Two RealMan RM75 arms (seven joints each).
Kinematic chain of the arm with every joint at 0, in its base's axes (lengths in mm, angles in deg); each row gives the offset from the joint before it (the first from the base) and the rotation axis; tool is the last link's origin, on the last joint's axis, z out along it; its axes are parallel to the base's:
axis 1: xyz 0 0 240.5 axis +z
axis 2: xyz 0 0 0 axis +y
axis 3: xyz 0 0 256 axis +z
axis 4: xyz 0 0 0 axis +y
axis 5: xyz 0 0 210 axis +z
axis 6: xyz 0 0 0 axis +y
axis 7: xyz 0 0 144 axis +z
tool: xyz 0 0 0
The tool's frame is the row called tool.
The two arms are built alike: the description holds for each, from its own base.
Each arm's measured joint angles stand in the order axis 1, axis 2, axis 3, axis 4, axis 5, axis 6, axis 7.
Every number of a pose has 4 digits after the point.
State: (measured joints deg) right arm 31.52 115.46 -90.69 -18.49 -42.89 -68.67 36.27; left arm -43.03 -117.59 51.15 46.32 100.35 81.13 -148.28
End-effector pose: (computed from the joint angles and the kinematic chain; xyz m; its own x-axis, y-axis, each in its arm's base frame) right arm 0.2387 0.3520 -0.0475 0.7979 0.0785 -0.5977 -0.2846 -0.8250 -0.4882; left arm -0.1370 0.4081 0.0260 0.1665 0.8604 0.4817 0.8399 -0.3797 0.3879
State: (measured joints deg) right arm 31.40 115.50 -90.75 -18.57 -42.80 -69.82 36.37; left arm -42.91 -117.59 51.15 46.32 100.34 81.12 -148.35
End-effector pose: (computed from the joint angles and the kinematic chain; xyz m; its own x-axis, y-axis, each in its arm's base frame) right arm 0.2365 0.3500 -0.0471 0.7878 0.0853 -0.6100 -0.2812 -0.8313 -0.4794; left arm -0.1378 0.4078 0.0261 0.1635 0.8611 0.4814 0.8408 -0.3769 0.3885
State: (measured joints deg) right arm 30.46 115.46 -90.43 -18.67 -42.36 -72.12 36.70; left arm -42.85 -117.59 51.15 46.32 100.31 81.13 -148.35
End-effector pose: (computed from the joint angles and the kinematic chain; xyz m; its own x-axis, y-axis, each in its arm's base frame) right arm 0.2372 0.3444 -0.0437 0.7649 0.0883 -0.6381 -0.2930 -0.8345 -0.4667; left arm -0.1382 0.4076 0.0261 0.1625 0.8613 0.4815 0.8410 -0.3761 0.3890
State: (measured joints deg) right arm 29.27 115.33 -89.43 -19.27 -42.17 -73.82 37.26; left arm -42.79 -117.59 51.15 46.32 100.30 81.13 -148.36
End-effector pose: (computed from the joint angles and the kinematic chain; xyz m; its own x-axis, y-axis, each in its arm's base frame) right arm 0.2392 0.3407 -0.0379 0.7431 0.0914 -0.6629 -0.3115 -0.8294 -0.4637; left arm -0.1386 0.4075 0.0261 0.1614 0.8615 0.4815 0.8413 -0.3751 0.3892
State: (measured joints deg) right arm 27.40 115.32 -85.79 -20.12 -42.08 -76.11 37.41; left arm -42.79 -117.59 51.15 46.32 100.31 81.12 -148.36
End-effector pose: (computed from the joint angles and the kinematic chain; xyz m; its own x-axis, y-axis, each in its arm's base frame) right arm 0.2442 0.3383 -0.0243 0.7070 0.1124 -0.6982 -0.3517 -0.8007 -0.4850; left arm -0.1386 0.4075 0.0261 0.1614 0.8614 0.4815 0.8414 -0.3751 0.3890
